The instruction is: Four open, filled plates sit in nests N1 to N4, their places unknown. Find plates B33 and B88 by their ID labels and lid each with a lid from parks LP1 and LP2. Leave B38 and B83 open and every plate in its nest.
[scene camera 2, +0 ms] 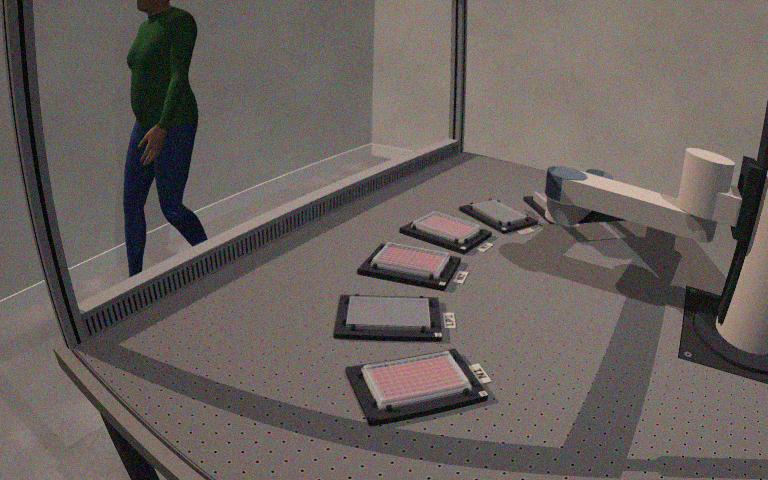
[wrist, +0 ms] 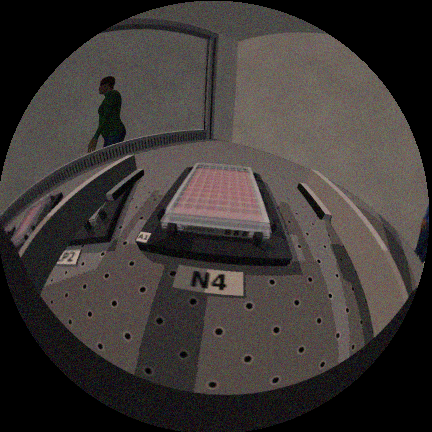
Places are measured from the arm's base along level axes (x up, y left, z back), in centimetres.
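Where they show: gripper, between the fingertips: (wrist: 220, 164); arm's base, origin of its link: (scene camera 2: 743, 340).
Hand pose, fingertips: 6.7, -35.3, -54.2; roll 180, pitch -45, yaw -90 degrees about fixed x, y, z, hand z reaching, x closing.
Each offset is from my fingertips to the centre of the thing, as dx, dy, dz. "spot": to the spot under its first point.
My gripper (wrist: 220, 164) is open and empty, its fingers wide on either side of the N4 plate in the wrist view. That open pink plate @(-3.5, -2.0, -1.9) (wrist: 217, 192) sits in the dark nest N4 @(-4.3, -2.0, -1.9) (wrist: 215, 252); its front ID label is blurred but looks like B88. In scene camera 2 the arm hides most of N4. Three more pink plates sit in nests N1 @(spot: -4.2, +86.8, +1.6) (scene camera 2: 370, 416), N2 @(spot: -4.2, +54.1, -21.4) (scene camera 2: 368, 269) and N3 @(spot: -4.2, +34.4, -24.1) (scene camera 2: 412, 230); their IDs are unreadable. A clear grey lid @(-4.0, +64.7, -10.2) (scene camera 2: 387, 311) lies on park LP1 @(spot: -4.4, +72.4, -14.0) (scene camera 2: 339, 328), and another lid @(-4.0, +12.6, -12.9) (scene camera 2: 499, 211) on LP2 @(spot: -4.4, +15.7, -19.7) (scene camera 2: 468, 210).
The white arm (scene camera 2: 634, 195) reaches from its base column at the right. The LP2 label @(spot: -5.2, +15.8, -3.5) (wrist: 69, 257) and part of its park show beside the left finger. A slotted rail @(spot: -2.1, +53.9, -46.2) (scene camera 2: 271, 226) runs along the table's far-left edge. A person in green (scene camera 2: 164, 73) (wrist: 111, 115) stands beyond it.
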